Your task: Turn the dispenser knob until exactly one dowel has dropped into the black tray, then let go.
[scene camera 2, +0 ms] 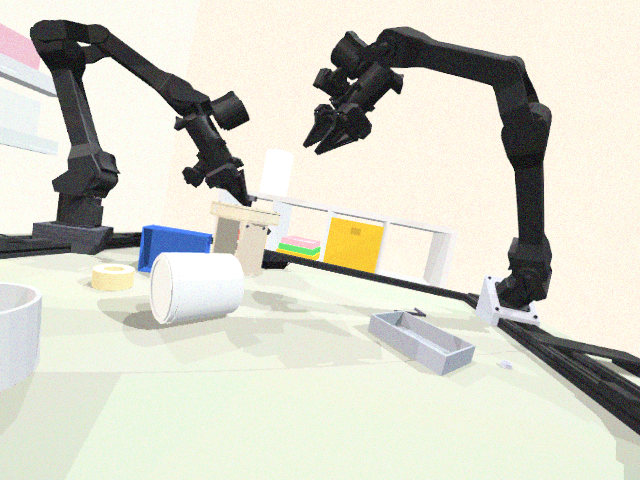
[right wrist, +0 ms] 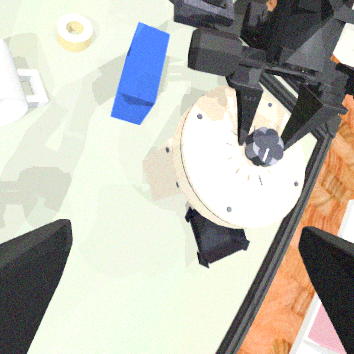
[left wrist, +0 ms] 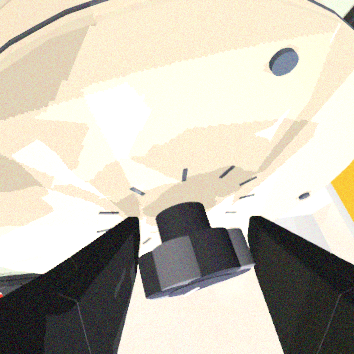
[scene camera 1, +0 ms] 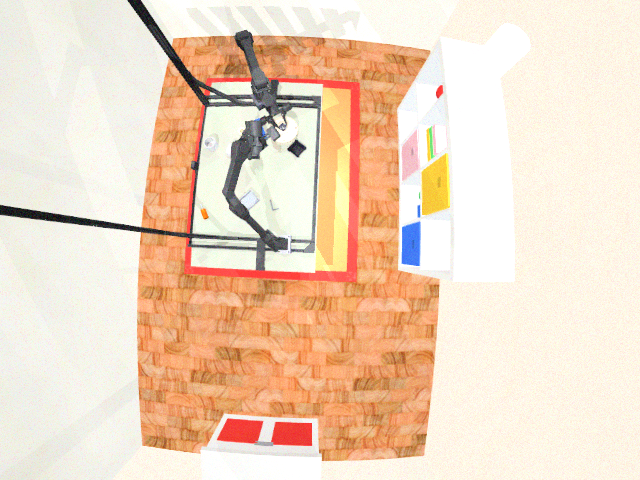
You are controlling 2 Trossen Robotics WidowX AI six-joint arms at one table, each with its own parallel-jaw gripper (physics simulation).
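Places are measured from the left arm's base along level axes (x left, y back, z up), in metres.
Where they show: left gripper, fingertip midpoint: (scene camera 2: 246, 202) (right wrist: 258, 147) (left wrist: 193, 226) (scene camera 1: 283, 127); right gripper, fingertip midpoint: (scene camera 2: 309, 149) (right wrist: 188, 234); left arm's base, link origin: (scene camera 2: 78, 224); right arm's base, link origin: (scene camera 2: 511, 296) (scene camera 1: 284, 244).
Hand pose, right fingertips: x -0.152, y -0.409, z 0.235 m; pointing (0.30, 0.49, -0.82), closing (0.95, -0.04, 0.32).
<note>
Things, the pixels of their centre, and the offset from my right fingertips.
- cream dispenser, body centre: (left wrist: 169, 180) (right wrist: 243, 155) (scene camera 2: 246, 212) (scene camera 1: 283, 130) dx +0.137, dy +0.080, dz -0.152 m
- black tray, body centre: (right wrist: 215, 229) (scene camera 2: 269, 261) (scene camera 1: 297, 149) dx +0.164, dy -0.005, dz -0.270 m
- blue box, body centre: (right wrist: 138, 75) (scene camera 2: 176, 251) dx +0.034, dy +0.210, dz -0.242 m
- tape roll, body centre: (right wrist: 74, 32) (scene camera 2: 113, 276) dx -0.060, dy +0.282, dz -0.269 m
- white mug, body centre: (scene camera 2: 195, 287) dx -0.144, dy +0.169, dz -0.248 m
- grey open box, body centre: (scene camera 2: 418, 337) (scene camera 1: 247, 201) dx -0.251, dy -0.123, dz -0.269 m
- orange item, body centre: (scene camera 1: 203, 211) dx -0.508, dy -0.023, dz -0.267 m
The cream dispenser (scene camera 2: 251, 248) (left wrist: 190, 100) (right wrist: 210, 150) stands upright with a round top. Its dark lobed knob (left wrist: 180, 265) (right wrist: 265, 146) has a white mark. My left gripper (scene camera 2: 249, 202) (left wrist: 193, 226) (right wrist: 258, 147) is shut on the knob, one finger at each side. A bit of red shows at the dispenser's side in scene camera 2. The black tray (scene camera 1: 296, 148) (right wrist: 217, 242) lies beside the dispenser's base. I see no dowel in its visible part; its dark inside is hard to read. My right gripper (scene camera 2: 311, 148) (right wrist: 188, 234) is open and empty, raised above the table.
A blue box (scene camera 2: 175, 245) (right wrist: 142, 70) and tape roll (scene camera 2: 112, 277) (right wrist: 75, 35) stand near the dispenser. A white mug (scene camera 2: 201, 284) (right wrist: 7, 90) lies on its side. A grey open box (scene camera 2: 423, 341) and orange item (scene camera 1: 204, 212) lie farther off. Black rails edge the table.
</note>
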